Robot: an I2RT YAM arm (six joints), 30 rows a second.
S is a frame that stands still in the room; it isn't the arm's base.
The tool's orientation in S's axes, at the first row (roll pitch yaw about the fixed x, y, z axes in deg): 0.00 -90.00 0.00
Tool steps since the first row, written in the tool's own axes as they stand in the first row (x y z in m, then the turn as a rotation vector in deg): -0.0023 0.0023 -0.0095 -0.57 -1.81 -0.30; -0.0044 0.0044 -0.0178 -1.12 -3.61 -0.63; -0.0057 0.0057 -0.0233 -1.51 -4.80 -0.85; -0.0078 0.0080 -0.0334 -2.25 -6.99 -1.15; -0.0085 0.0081 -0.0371 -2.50 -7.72 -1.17
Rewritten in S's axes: 0.0095 0.0023 -0.0023 0.30 -1.81 -0.57; 0.0178 0.0044 -0.0044 0.63 -3.61 -1.12; 0.0233 0.0057 -0.0057 0.85 -4.80 -1.51; 0.0334 0.0080 -0.0078 1.15 -6.99 -2.25; 0.0371 0.0081 -0.0085 1.17 -7.72 -2.50
